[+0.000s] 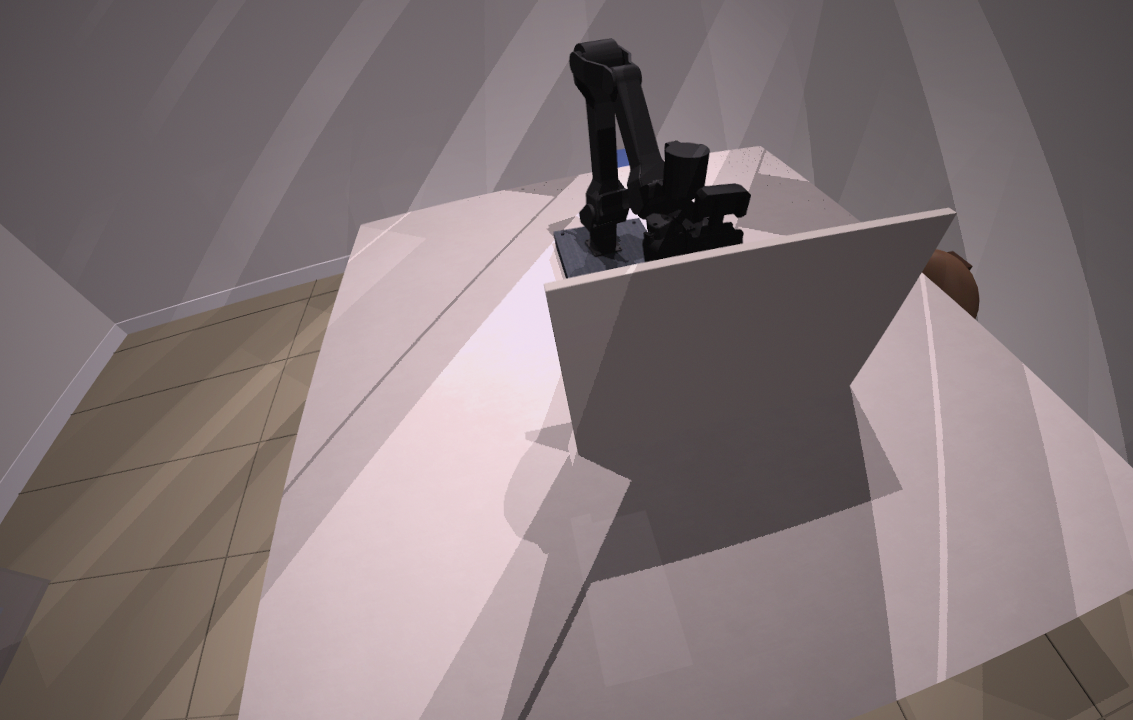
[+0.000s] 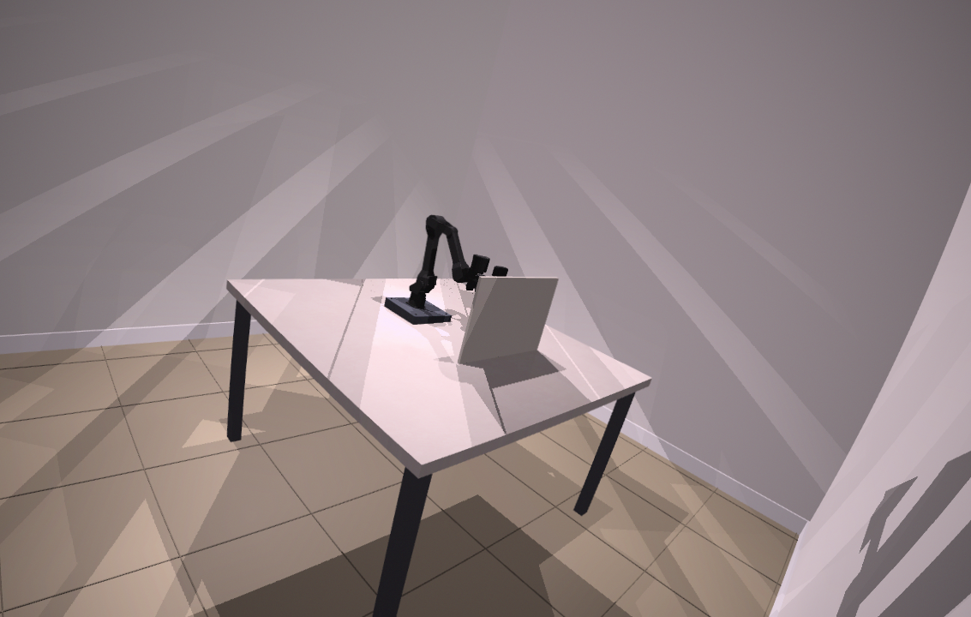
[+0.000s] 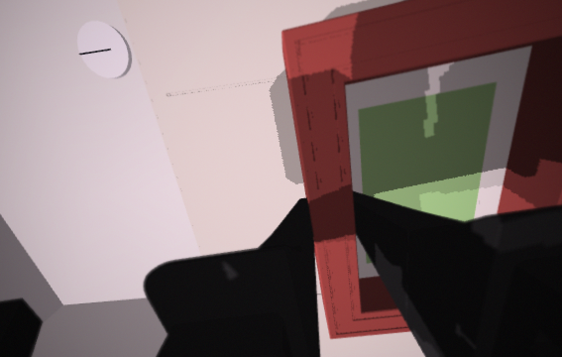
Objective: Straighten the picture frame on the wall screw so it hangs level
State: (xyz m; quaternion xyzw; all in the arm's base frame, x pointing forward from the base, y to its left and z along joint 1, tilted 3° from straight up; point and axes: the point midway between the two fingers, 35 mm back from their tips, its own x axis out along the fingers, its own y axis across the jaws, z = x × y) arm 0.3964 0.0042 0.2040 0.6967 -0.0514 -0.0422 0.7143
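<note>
Right now my gripper tip is 5 cm above the picture frame. Also, from my gripper tip: wall panel: 2 cm ahead, 1 cm to the left, 7 cm below.
</note>
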